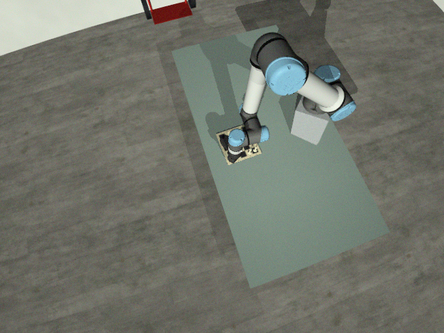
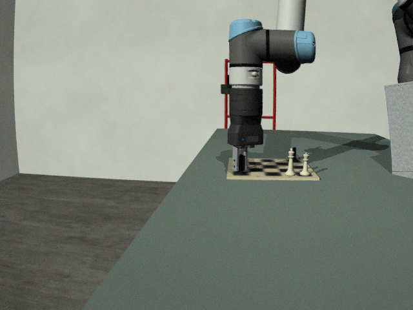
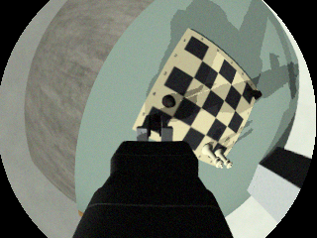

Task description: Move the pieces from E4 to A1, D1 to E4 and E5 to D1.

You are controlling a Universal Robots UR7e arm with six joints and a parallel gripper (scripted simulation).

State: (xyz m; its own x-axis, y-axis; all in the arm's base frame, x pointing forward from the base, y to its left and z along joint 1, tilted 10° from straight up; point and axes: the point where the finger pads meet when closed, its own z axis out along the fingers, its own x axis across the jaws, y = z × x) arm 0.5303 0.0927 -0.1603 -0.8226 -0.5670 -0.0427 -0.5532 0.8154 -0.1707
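My gripper is now 8 cm to the left of the chessboard, 7 cm past it and 3 cm above it. Also, from my hand: dark piece 1 cm below; then white king 12 cm behind, 1 cm to the right; then white queen 16 cm behind, 2 cm to the right.
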